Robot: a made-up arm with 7 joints.
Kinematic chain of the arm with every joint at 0, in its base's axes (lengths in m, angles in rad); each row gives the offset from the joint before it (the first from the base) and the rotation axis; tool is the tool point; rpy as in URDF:
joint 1: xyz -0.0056 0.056 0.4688 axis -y
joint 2: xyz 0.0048 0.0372 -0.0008 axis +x
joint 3: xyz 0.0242 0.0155 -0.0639 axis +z
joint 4: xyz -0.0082 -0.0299 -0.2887 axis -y
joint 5: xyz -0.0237 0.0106 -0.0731 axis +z
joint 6: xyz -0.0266 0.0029 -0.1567 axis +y
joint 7: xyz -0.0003 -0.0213 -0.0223 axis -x
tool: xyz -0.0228 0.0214 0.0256 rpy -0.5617 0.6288 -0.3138
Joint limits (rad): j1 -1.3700..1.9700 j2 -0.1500..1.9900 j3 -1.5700..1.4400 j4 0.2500..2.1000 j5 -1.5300..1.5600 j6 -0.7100..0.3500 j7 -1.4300..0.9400
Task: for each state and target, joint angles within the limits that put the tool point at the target. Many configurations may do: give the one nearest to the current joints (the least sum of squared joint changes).
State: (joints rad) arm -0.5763 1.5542 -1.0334 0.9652 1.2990 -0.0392 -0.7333
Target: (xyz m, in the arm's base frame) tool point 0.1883 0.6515 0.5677
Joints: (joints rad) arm -1.1293 1.9900 -0.9657 0.3231 0.8785 -0.6526 -0.0132
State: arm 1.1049 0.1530 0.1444 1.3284 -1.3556 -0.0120 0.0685
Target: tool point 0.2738 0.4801 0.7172
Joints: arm 1.7391 0.7119 0.2323 1.0698 -1.2764 -0.1194 0.1554
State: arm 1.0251 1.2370 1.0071 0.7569 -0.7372 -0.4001 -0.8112
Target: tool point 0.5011 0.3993 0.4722
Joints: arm 1.4288 0.4419 0.9023 0.6446 -0.6473 -0.3872 -0.8571
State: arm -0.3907 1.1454 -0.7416 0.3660 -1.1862 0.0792 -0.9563
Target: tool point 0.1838 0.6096 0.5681
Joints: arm -0.4267 1.9310 -0.5709 0.7979 -1.3623 0.1599 -0.8275
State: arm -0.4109 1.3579 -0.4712 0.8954 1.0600 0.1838 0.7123
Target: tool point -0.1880 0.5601 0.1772
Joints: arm -0.8307 1.1420 -0.6443 0.8099 1.0934 0.2235 0.6787
